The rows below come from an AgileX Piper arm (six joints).
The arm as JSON. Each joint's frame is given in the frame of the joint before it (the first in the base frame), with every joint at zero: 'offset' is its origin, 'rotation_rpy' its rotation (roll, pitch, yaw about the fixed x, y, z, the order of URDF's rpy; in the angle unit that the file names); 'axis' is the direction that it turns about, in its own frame. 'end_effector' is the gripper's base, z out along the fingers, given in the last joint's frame.
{
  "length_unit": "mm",
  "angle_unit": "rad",
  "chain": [
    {
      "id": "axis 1",
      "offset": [
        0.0,
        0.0,
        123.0
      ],
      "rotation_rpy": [
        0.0,
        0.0,
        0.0
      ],
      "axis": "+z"
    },
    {
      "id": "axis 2",
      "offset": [
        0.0,
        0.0,
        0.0
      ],
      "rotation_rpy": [
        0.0,
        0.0,
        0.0
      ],
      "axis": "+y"
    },
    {
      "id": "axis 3",
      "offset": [
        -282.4,
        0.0,
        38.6
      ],
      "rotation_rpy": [
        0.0,
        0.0,
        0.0
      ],
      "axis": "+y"
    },
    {
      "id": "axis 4",
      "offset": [
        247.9,
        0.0,
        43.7
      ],
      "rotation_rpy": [
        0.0,
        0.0,
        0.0
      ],
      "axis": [
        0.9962,
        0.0,
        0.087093
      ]
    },
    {
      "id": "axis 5",
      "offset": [
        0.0,
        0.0,
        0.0
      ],
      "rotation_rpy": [
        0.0,
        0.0,
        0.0
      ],
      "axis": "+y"
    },
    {
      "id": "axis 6",
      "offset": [
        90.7,
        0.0,
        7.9
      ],
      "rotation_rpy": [
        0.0,
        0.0,
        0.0
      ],
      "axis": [
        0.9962,
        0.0,
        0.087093
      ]
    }
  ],
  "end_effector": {
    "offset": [
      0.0,
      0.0,
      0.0
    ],
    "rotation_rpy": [
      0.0,
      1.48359,
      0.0
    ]
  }
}
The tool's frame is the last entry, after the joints.
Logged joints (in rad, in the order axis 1, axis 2, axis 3, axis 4, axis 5, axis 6), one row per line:
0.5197 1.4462 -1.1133 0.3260 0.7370 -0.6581
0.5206 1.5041 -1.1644 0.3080 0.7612 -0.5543
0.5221 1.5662 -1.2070 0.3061 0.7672 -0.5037
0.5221 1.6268 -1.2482 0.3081 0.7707 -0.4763
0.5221 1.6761 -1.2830 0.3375 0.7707 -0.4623
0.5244 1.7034 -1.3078 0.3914 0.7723 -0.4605
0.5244 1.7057 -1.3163 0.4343 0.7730 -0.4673
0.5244 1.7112 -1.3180 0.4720 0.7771 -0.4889
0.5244 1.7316 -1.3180 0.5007 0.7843 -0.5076
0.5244 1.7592 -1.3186 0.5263 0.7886 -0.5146
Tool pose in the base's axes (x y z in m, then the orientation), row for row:
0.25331 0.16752 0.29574 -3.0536 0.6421 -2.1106
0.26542 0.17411 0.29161 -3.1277 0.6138 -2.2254
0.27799 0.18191 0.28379 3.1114 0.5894 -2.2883
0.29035 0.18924 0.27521 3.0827 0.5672 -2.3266
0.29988 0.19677 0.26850 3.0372 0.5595 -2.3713
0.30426 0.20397 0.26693 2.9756 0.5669 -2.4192
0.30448 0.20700 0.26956 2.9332 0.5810 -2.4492
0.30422 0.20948 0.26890 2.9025 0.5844 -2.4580
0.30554 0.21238 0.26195 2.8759 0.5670 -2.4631
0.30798 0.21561 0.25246 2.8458 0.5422 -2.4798
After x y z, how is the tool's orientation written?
As angles about the fixed x, y, z axes (roll, pitch, yaw), in radians.
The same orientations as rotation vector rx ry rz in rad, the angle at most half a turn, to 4 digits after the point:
-1.2116 2.2132 0.3170
-1.1288 2.3020 0.3434
-1.0842 2.3563 0.3615
-1.0585 2.3954 0.3733
-1.0252 2.4238 0.4114
-0.9886 2.4366 0.4752
-0.9646 2.4330 0.5227
-0.9652 2.4313 0.5594
-0.9729 2.4489 0.5871
-0.9675 2.4777 0.6145

